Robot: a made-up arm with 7 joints.
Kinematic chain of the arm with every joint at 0, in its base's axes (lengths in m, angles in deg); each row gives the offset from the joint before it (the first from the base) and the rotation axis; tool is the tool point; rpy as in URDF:
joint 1: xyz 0 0 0.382 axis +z
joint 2: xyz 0 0 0 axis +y
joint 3: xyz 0 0 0.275 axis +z
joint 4: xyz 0.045 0 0 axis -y
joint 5: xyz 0.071 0 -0.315 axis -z
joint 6: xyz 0 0 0 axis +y
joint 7: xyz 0.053 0 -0.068 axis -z
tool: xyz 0 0 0 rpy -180 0 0
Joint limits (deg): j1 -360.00..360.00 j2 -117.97..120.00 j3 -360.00..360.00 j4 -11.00..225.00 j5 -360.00..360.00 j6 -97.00..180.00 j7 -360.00..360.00
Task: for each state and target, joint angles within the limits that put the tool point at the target. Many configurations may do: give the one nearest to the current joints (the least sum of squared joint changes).
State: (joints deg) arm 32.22 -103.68 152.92 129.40 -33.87 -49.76 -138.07
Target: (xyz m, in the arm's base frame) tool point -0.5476 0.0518 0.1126
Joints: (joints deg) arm 6.87 -95.52 140.94 120.92 -31.93 -51.61 -138.07
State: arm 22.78 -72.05 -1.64 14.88 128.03 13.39 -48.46
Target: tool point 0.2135 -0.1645 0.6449
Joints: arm 19.18 -51.76 -33.25 47.35 123.63 17.30 -48.46
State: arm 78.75 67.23 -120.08 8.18 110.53 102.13 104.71
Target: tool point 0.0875 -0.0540 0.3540
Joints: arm 78.28 74.90 -140.22 -11.00 84.91 131.40 104.71
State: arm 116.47 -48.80 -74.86 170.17 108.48 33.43 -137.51
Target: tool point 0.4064 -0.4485 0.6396
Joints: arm 141.13 -61.83 -70.78 193.02 108.46 23.04 -137.51
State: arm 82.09 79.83 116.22 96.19 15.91 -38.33 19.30
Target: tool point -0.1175 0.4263 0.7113
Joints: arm 63.59 76.69 132.69 84.31 13.55 -46.16 19.30
